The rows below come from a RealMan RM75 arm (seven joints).
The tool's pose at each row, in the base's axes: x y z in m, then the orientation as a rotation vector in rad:
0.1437 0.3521 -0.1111 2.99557 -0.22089 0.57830
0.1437 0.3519 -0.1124 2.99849 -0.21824 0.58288
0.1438 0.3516 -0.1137 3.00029 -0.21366 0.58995
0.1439 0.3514 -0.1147 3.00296 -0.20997 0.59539
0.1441 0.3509 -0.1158 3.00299 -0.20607 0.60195
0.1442 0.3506 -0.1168 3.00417 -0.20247 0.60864
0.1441 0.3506 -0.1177 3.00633 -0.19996 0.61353
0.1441 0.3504 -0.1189 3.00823 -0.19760 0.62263
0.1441 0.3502 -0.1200 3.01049 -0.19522 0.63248
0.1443 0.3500 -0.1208 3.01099 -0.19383 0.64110
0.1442 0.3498 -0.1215 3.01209 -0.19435 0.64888
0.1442 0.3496 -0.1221 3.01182 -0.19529 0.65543
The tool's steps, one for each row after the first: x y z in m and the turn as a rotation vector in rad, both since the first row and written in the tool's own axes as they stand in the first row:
-0.0005 0.0001 0.0012 0.00399 0.00239 -0.00106
-0.0008 0.0003 0.0025 0.00760 0.00660 -0.00336
-0.0011 0.0005 0.0035 0.01163 0.00959 -0.00505
-0.0012 0.0009 0.0046 0.01341 0.01380 -0.00717
-0.0015 0.0011 0.0056 0.01633 0.01784 -0.00892
-0.0019 0.0011 0.0064 0.01970 0.02053 -0.00994
-0.0023 0.0012 0.0075 0.02383 0.02587 -0.01062
-0.0027 0.0013 0.0086 0.02851 0.03159 -0.01121
-0.0028 0.0015 0.0094 0.03117 0.03686 -0.01147
-0.0032 0.0016 0.0101 0.03410 0.04142 -0.01047
-0.0034 0.0018 0.0106 0.03541 0.04548 -0.00946

